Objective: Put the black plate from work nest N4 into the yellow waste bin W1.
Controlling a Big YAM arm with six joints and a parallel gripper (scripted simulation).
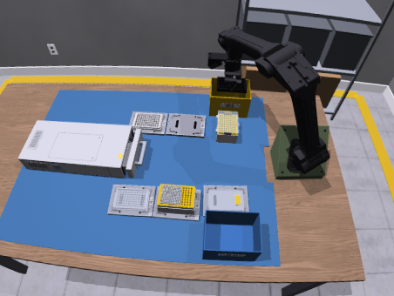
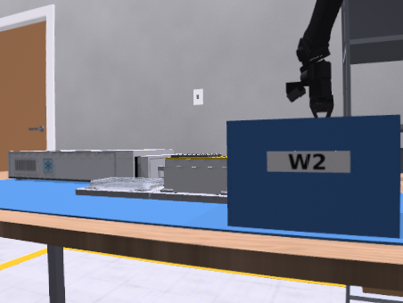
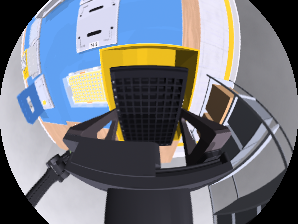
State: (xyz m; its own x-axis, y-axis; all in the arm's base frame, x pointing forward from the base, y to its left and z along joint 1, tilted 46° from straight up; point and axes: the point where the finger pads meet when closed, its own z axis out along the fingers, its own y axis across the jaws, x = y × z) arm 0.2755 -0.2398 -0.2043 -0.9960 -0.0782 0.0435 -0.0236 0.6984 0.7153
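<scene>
The yellow waste bin W1 lies 110 mm below my hand. Round my hand: black plate (right at my hand); then white plate (350 mm ahead, 140 mm to the left, 130 mm below); then nest (180 mm ahead, 140 mm to the left, 140 mm below).
</scene>
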